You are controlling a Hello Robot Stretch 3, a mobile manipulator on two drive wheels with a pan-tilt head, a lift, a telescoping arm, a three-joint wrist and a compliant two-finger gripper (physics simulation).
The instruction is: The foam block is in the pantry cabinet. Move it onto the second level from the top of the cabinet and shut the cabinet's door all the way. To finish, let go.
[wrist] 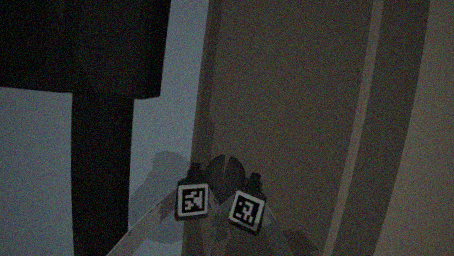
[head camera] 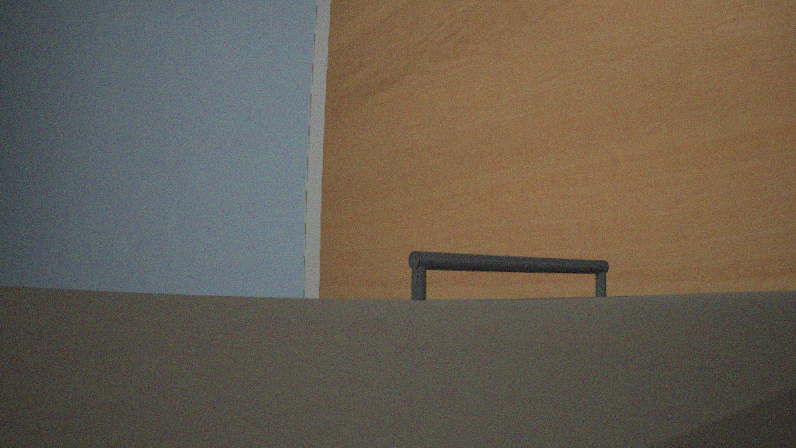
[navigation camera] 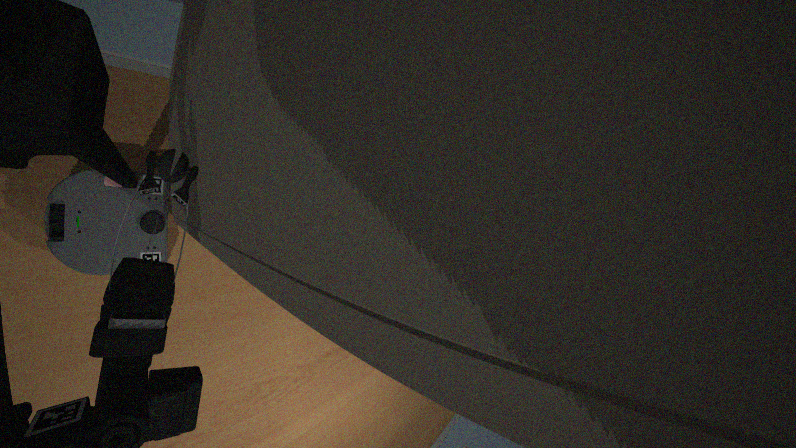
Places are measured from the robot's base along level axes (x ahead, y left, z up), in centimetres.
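Pixels of known places: gripper, fingertip midpoint: (navigation camera: 178, 150); robot's base, link origin: (navigation camera: 152, 221).
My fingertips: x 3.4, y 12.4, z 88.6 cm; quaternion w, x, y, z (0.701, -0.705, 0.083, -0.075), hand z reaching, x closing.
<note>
Ahead of a thing's pixels: the offset from my fingertips to its top centre. "*": to the spot under its first point. Level surfaces: height alone.
The cabinet is a large grey-brown body {* dx +7.8, dy -11.2, dz +38.1 cm} (head camera: 334, 361) (navigation camera: 345, 250) (wrist: 290, 90), seen very close. A dark bar handle {* dx +52.1, dy -10.9, dz -5.6 cm} (head camera: 509, 263) sticks out beyond its edge in the head view. A thin dark seam runs along the cabinet near its edge in the navigation view; whether the door is fully shut cannot be told. My gripper (navigation camera: 176, 165) (wrist: 225, 173) has its fingertips almost together, with no object visible between them. In the navigation view it appears beside the cabinet's left end. The foam block and the shelf levels do not show.
My round grey base (navigation camera: 100, 228) is on the wood floor {dz -88.5 cm} (head camera: 557, 139) (navigation camera: 267, 361), close to the cabinet's left end in the navigation view. Blue wall (head camera: 155, 139) (navigation camera: 139, 27) (wrist: 175, 75) lies beyond. My black wrist parts (navigation camera: 139, 300) show at lower left in the navigation view.
</note>
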